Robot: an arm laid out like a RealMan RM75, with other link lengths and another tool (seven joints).
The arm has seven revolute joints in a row. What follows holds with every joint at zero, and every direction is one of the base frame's.
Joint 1 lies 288.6 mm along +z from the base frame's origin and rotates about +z.
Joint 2 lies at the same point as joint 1 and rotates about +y.
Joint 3 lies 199.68 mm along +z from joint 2 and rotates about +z.
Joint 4 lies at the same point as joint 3 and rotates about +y.
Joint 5 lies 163.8 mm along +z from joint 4 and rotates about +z.
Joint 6 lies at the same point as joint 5 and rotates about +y.
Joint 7 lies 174.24 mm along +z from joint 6 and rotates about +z.
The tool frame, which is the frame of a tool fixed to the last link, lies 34 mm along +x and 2 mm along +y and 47 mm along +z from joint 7; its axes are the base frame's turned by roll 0.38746, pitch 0 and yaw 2.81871 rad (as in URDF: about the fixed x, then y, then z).
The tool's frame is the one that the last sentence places.
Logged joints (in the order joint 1, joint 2, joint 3, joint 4, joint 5, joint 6, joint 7), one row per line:
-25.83 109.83 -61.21 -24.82 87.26 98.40 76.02
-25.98 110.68 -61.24 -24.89 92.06 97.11 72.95
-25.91 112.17 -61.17 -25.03 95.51 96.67 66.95
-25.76 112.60 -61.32 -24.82 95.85 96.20 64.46
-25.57 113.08 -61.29 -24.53 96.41 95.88 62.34
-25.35 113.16 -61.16 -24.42 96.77 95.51 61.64
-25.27 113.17 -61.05 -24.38 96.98 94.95 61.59
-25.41 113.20 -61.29 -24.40 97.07 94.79 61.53
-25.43 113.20 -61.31 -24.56 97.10 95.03 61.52
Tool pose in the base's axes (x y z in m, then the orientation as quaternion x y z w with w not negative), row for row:
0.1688 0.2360 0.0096 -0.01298 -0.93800 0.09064 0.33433
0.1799 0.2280 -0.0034 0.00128 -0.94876 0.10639 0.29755
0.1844 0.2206 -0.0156 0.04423 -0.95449 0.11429 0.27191
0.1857 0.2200 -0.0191 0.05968 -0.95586 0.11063 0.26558
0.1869 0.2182 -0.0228 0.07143 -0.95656 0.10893 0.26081
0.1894 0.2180 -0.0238 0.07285 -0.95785 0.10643 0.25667
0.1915 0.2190 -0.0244 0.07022 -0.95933 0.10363 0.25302
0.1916 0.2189 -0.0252 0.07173 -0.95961 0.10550 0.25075
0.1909 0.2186 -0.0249 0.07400 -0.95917 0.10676 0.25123
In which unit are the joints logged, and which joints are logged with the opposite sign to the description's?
The joints are logged in degrees. Opposite sign: joint 1, joint 5, joint 6.
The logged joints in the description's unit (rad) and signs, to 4 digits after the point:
0.4508 1.9169 -1.0683 -0.4332 -1.5230 -1.7174 1.3268
0.4534 1.9317 -1.0688 -0.4344 -1.6068 -1.6949 1.2732
0.4522 1.9577 -1.0676 -0.4369 -1.6670 -1.6872 1.1685
0.4496 1.9652 -1.0702 -0.4332 -1.6729 -1.6790 1.1250
0.4463 1.9736 -1.0697 -0.4281 -1.6827 -1.6734 1.0880
0.4424 1.9750 -1.0674 -0.4262 -1.6890 -1.6670 1.0758
0.4410 1.9752 -1.0655 -0.4255 -1.6926 -1.6572 1.0749
0.4435 1.9757 -1.0697 -0.4259 -1.6942 -1.6544 1.0739
0.4438 1.9757 -1.0701 -0.4287 -1.6947 -1.6586 1.0737

